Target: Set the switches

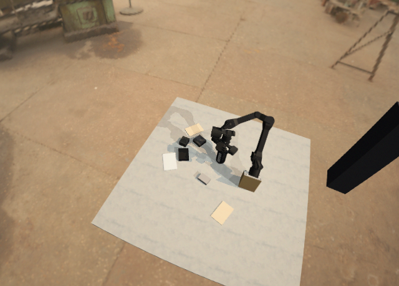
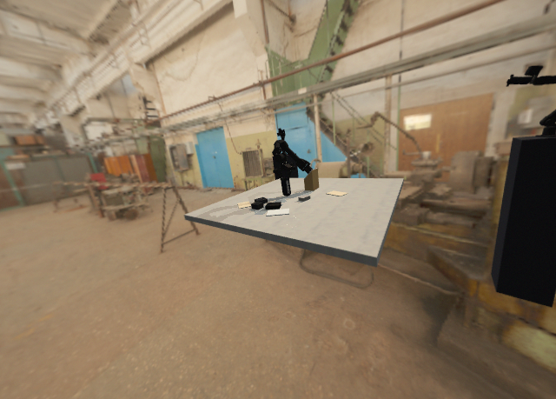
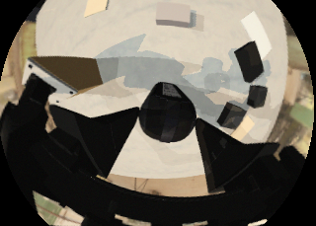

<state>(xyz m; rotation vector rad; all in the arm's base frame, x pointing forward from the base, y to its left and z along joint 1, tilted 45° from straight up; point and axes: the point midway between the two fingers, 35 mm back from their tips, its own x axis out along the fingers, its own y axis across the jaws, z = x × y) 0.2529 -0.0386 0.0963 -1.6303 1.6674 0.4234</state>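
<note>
The grey block lies 19 cm to the left of my gripper tip, 12 cm below it and 4 cm ahead of it. Also, from my gripper tip: dark grey module 21 cm ahead, 12 cm below, 9 cm to the right; white card 33 cm ahead, 18 cm to the left, 13 cm below; black module 27 cm ahead, 12 cm below, 8 cm to the left.
</note>
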